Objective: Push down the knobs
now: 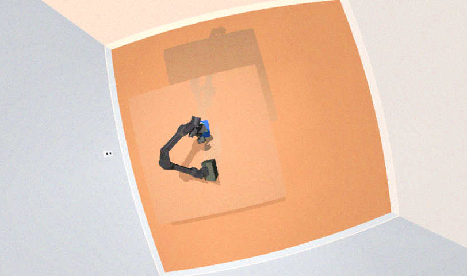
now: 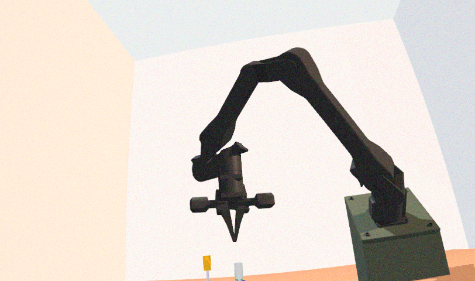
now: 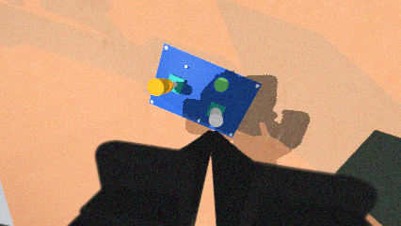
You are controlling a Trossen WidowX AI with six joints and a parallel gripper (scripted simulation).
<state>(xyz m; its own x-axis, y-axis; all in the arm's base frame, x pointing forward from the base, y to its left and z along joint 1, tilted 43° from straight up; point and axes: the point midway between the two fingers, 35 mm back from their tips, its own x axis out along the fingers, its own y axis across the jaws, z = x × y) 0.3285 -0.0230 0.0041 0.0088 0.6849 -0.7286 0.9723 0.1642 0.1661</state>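
My gripper tip is 60 mm above the grey knob.
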